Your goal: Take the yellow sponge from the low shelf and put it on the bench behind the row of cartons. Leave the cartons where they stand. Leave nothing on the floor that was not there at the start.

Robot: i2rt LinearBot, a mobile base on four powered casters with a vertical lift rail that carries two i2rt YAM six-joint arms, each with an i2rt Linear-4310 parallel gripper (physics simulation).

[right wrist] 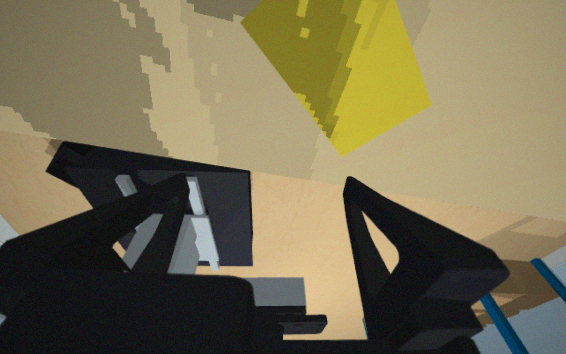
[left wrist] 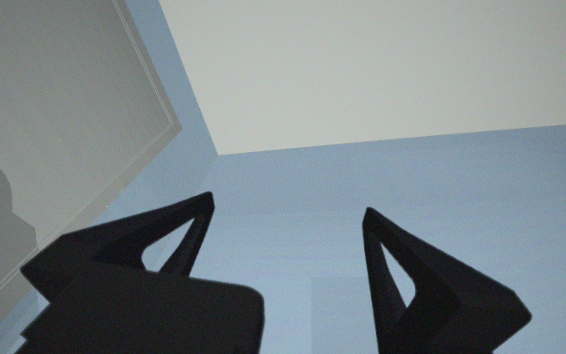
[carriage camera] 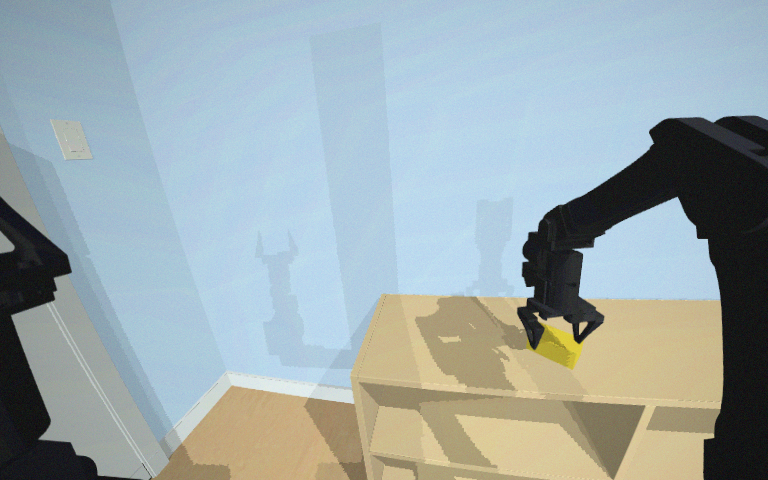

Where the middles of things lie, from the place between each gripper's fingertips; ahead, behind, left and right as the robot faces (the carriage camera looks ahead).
Labels:
Right now the yellow sponge (carriage camera: 556,345) is 6 cm ahead of my right hand, 5 cm below it and 4 cm to the right of it. Also, from my right hand: open box (right wrist: 69,153): 72 cm to the left, 63 cm below, 55 cm behind.
Right now the yellow sponge is 350 mm ahead of my left hand, 660 mm to the right of it and 470 mm below it. Round my left hand: open box: 250 mm behind, 100 mm to the left, 1050 mm below.

